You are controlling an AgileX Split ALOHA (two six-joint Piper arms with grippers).
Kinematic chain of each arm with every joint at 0, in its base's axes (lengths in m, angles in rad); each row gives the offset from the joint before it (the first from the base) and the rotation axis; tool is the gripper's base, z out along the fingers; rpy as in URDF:
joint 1: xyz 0 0 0.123 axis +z
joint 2: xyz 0 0 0 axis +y
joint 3: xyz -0.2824 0 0.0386 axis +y
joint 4: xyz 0.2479 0 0.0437 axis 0.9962 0 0.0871
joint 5: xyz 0 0 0 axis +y
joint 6: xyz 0.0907 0 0.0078 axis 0.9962 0 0.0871
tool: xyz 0 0 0 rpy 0 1.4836 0
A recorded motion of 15 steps. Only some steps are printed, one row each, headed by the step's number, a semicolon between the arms.
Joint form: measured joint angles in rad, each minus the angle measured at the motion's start. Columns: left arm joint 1, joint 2, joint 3, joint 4, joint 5, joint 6; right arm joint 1, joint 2, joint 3, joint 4, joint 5, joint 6.
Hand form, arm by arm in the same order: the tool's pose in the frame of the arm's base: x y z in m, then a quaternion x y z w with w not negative. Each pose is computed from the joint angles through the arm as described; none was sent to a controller.
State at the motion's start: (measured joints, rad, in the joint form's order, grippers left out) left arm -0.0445 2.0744 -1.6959 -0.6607 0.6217 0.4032; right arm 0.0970 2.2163 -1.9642 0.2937 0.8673 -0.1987
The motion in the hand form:
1: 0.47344 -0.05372 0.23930 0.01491 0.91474 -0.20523 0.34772; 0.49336 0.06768 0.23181 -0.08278 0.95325 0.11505 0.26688
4: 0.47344 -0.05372 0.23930 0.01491 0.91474 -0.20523 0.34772; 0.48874 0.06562 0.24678 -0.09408 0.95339 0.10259 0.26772
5: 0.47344 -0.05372 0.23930 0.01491 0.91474 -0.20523 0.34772; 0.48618 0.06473 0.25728 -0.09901 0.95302 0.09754 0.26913
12: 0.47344 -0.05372 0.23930 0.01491 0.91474 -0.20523 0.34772; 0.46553 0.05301 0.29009 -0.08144 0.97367 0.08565 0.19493
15: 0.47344 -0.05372 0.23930 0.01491 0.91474 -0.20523 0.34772; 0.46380 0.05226 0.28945 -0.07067 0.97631 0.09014 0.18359
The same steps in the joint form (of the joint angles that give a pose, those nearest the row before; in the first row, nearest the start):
1: 0.0000 0.0000 0.0000 0.0000 0.0000 0.0000; 0.0000 -0.0037 0.0000 -0.0104 0.0094 0.0000
4: 0.0000 0.0000 0.0000 0.0000 0.0000 0.0000; 0.0000 -0.0296 -0.0150 -0.0423 0.0484 0.0000
5: 0.0000 0.0000 0.0000 0.0000 0.0000 0.0000; 0.0000 -0.0436 -0.0322 -0.0565 0.0763 0.0021
12: 0.0000 0.0000 0.0000 0.0000 0.0000 0.0000; -0.0164 -0.0790 -0.1276 -0.1135 0.3541 0.0842
15: 0.0000 0.0000 0.0000 0.0000 0.0000 0.0000; -0.0188 -0.0790 -0.1275 -0.1085 0.3756 0.1054

